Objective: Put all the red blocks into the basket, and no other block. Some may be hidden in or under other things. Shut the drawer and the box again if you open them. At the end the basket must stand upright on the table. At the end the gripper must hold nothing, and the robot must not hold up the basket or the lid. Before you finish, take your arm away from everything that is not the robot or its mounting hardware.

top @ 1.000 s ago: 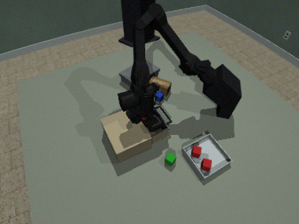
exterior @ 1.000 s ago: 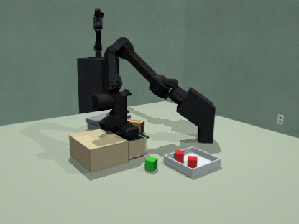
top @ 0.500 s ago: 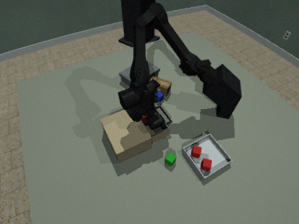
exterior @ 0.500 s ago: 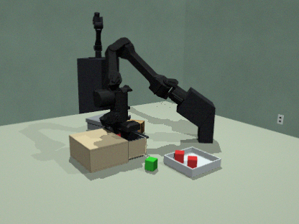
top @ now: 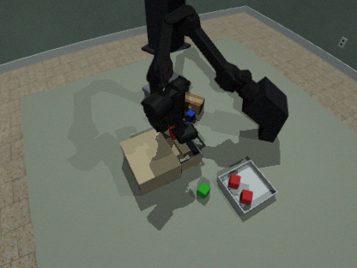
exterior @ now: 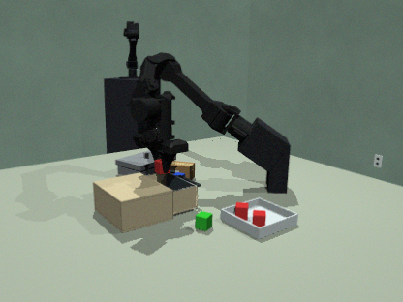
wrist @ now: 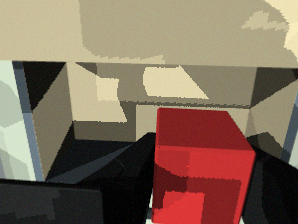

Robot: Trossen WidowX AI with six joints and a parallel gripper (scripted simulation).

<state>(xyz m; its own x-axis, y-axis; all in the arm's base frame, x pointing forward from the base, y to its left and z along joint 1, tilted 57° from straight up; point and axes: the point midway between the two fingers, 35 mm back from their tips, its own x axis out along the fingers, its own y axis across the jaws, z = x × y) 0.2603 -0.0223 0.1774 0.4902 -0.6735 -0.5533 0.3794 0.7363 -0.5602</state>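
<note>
The shallow tray is 290 mm to the left of my hand, 120 mm below it and 20 mm behind it. From my hand the other things lie so: blue block (170 mm behind, 120 mm below, 50 mm to the right); brown box (230 mm behind, 100 mm below, 90 mm to the right); tan drawer cabinet (100 mm below, 70 mm ahead, 10 mm to the right).
</note>
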